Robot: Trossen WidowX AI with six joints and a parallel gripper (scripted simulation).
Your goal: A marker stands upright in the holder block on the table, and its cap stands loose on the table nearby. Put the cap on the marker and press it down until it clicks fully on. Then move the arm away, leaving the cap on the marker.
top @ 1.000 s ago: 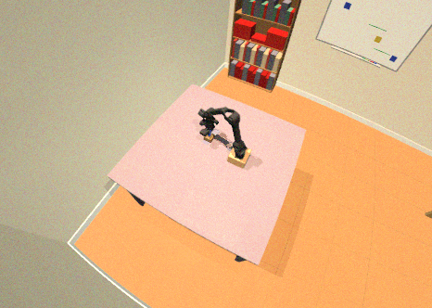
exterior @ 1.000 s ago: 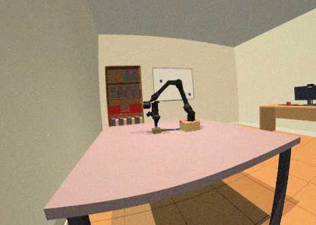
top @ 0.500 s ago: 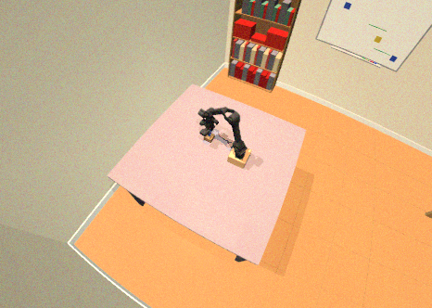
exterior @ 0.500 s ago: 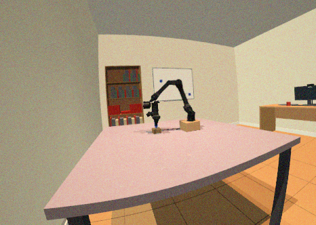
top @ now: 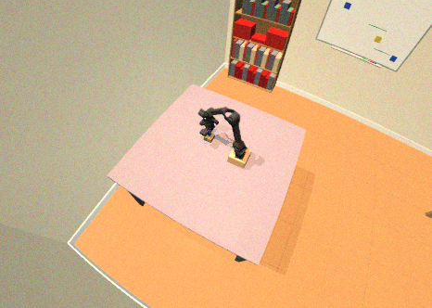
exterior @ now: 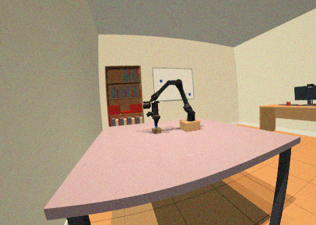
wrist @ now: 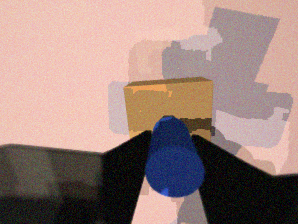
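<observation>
The blue marker cap lies 10 mm above my gripper tip. Also, from my gripper tip: holder block 50 mm below.
</observation>
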